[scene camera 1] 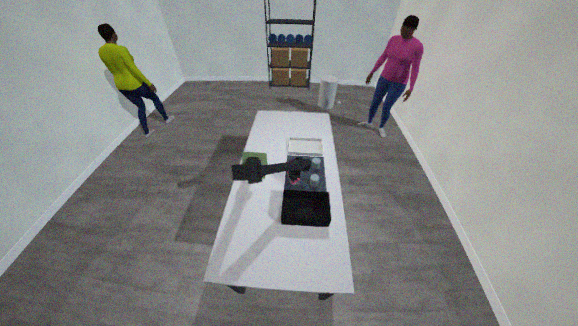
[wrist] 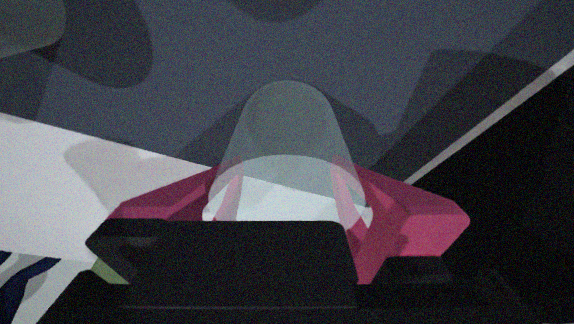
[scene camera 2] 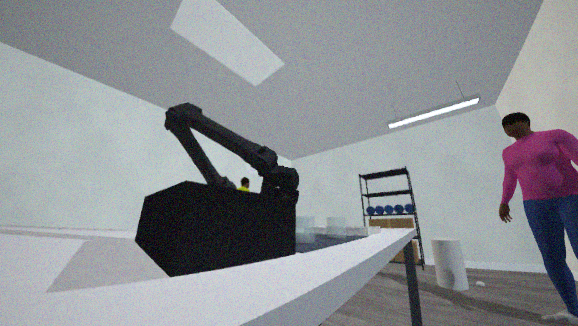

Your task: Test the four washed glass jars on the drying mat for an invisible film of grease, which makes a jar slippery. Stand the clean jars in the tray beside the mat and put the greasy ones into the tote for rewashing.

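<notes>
My gripper has its pink fingers pressed against both sides of a clear, upright glass jar. Whether its base touches the dark mat is unclear. Two more jars stand along the mat's right side; the arm hides the remaining spot. Part of another jar shows in the wrist view's upper left corner. The white tray lies behind the mat in scene camera 1. The black tote stands at its near end and hides the fingers in scene camera 2.
The arm's base stands by a green square at the left edge of the white table. A person in yellow is at the left wall, and one in pink at the right. A shelf rack and a white bin are behind.
</notes>
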